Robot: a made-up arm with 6 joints.
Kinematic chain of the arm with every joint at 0, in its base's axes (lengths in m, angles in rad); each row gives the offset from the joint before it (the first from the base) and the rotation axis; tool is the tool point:
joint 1: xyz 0 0 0.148 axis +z
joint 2: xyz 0 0.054 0 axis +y
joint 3: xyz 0 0 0.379 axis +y
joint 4: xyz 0 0 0.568 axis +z
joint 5: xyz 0 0 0 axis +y
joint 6: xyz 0 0 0.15 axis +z
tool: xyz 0 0 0
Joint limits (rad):
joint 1: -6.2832..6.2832
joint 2: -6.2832..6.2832
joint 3: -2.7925..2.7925
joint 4: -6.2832..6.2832
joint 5: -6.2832..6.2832
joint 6: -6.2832..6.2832
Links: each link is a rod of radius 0.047 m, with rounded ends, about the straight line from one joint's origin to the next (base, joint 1, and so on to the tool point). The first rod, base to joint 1, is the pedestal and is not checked.
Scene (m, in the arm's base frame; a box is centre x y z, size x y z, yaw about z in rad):
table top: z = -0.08
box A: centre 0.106 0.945 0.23 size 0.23 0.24 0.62 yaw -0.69
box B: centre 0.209 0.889 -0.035 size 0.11 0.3 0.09 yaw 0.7
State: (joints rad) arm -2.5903 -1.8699 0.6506 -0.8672 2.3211 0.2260
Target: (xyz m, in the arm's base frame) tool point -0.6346 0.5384 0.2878
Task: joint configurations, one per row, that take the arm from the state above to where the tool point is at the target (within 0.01 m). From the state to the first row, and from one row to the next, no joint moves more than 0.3 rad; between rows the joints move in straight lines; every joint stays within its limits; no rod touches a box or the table.
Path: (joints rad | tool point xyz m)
1: -2.2997 -1.7382 0.8264 -0.7467 2.5450 0.3958 | 0.4550 0.5144 0.4056
2: -2.0090 -1.6066 1.0022 -0.6262 2.7688 0.5655 | 0.2684 0.5211 0.5120
3: -1.7184 -1.4749 1.1780 -0.5057 2.9927 0.7353 | 0.1136 0.4698 0.5913
4: -1.4277 -1.3433 1.3539 -0.3852 3.2166 0.9051 | 0.0041 0.3797 0.6520
5: -1.2979 -1.4305 1.1862 -0.5151 2.9762 0.7693 | -0.0826 0.4504 0.6138
6: -1.1681 -1.5177 1.0186 -0.6450 2.7358 0.6334 | -0.1958 0.5066 0.5685
7: -1.0383 -1.6049 0.8510 -0.7749 2.4954 0.4976 | -0.3321 0.5455 0.5060
8: -0.9085 -1.6921 0.6834 -0.9048 2.2550 0.3618 | -0.4835 0.5592 0.4151
9: -0.7787 -1.7793 0.5158 -1.0347 2.0146 0.2260 | -0.6346 0.5384 0.2878

